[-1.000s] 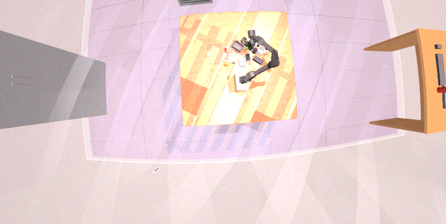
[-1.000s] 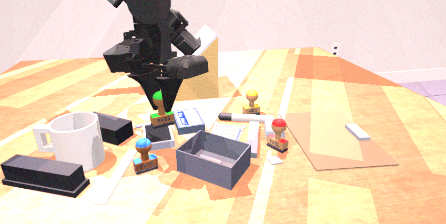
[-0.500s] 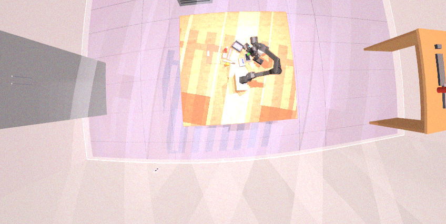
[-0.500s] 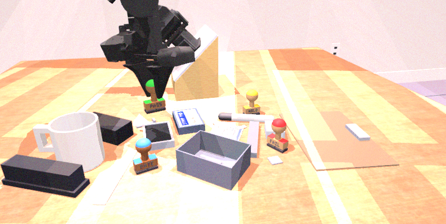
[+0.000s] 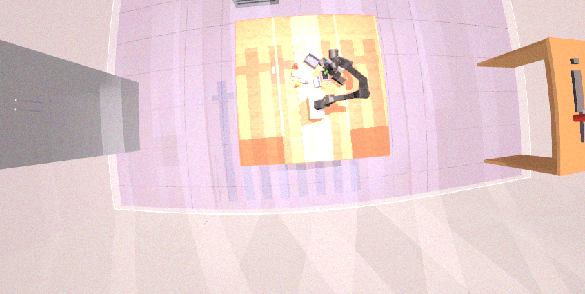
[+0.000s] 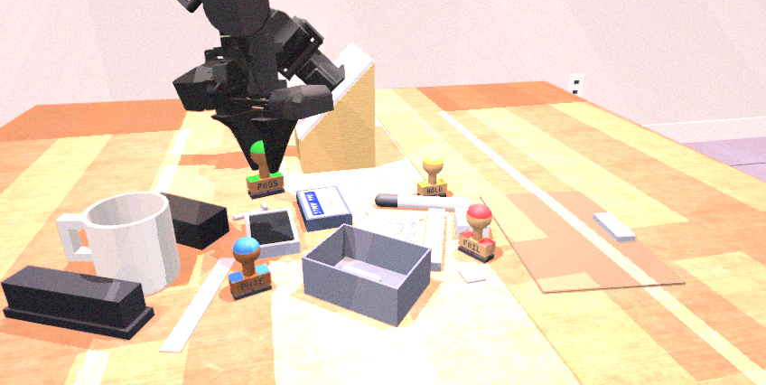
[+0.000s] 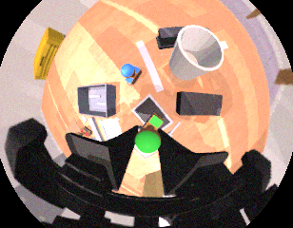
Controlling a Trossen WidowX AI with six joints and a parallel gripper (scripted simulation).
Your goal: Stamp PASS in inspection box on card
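Right now the ink pad is 90 mm below my gripper tip. From my gripper tip the other things lie so: blue-labelled tin (60 mm behind, 60 mm to the left, 80 mm below); then blue date stamp (100 mm ahead, 10 mm to the right, 70 mm below); then green-knobbed pass stamp (10 mm below).
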